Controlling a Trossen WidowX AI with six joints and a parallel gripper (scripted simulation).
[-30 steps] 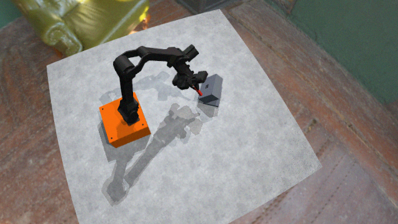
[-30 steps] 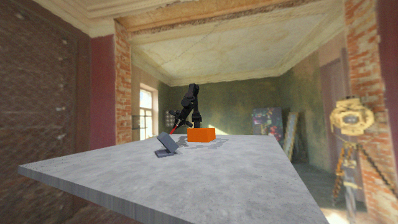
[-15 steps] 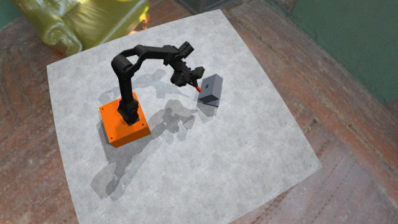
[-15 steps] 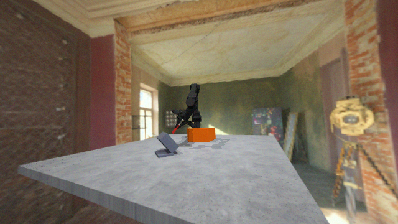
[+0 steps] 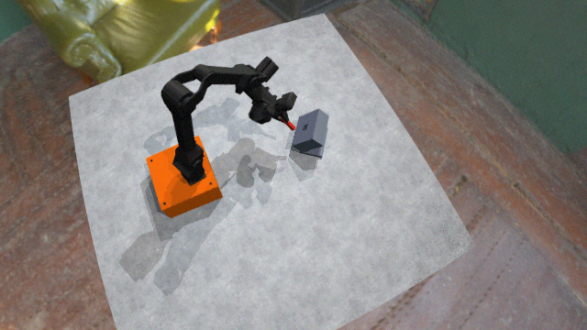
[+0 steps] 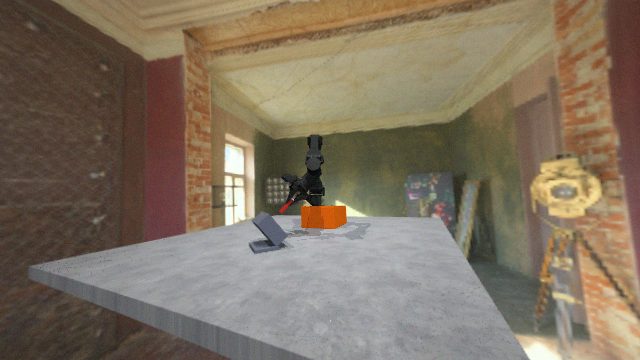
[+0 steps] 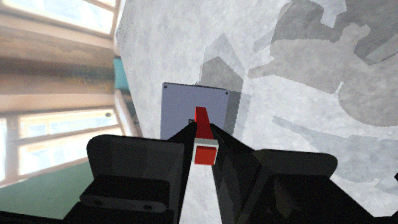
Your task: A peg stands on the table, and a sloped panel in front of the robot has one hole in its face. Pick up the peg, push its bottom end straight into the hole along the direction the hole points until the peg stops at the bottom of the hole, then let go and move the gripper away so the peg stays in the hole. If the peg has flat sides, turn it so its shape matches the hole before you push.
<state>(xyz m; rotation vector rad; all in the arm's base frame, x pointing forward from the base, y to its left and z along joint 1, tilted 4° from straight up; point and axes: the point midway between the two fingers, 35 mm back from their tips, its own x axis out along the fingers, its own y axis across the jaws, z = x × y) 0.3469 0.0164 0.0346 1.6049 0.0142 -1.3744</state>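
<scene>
The grey sloped panel lies 80 mm ahead of my gripper tip, 40 mm to the right of it and 80 mm below it. Also, from my gripper tip: red square peg: 10 mm behind, 10 mm to the left, 10 mm above.
</scene>
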